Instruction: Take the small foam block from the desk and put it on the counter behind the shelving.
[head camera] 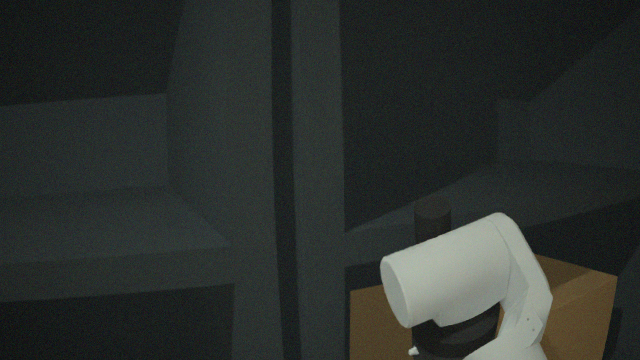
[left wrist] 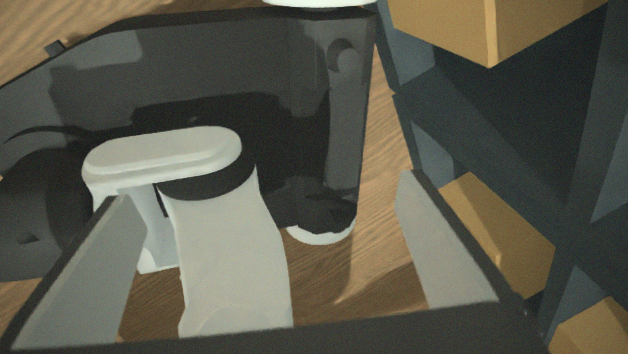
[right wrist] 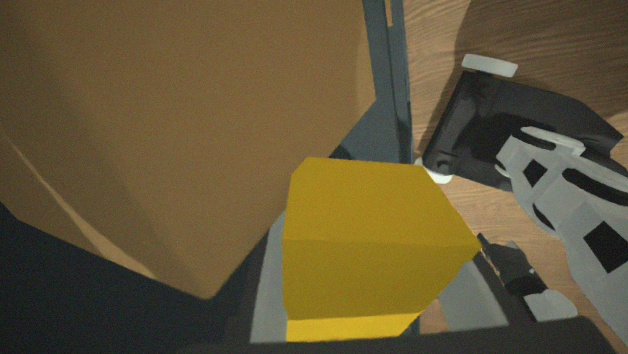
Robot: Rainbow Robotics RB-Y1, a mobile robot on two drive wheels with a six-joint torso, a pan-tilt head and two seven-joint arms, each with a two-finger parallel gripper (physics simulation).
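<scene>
The small foam block, a yellow block, sits between the fingers of my right gripper in the right wrist view, tilted a little in the picture. Its lower part is hidden. The right gripper is shut on it, close beside a large cardboard box. My left gripper is open, with no object between its fingers. The dark shelving fills much of the head view and stands at the right in the left wrist view. The counter and the desk do not show in the head view.
The large cardboard box fills the upper left of the right wrist view. A cardboard box shows behind my right arm. More boxes stand in the shelving. My wheeled base is on the wooden floor near the shelving.
</scene>
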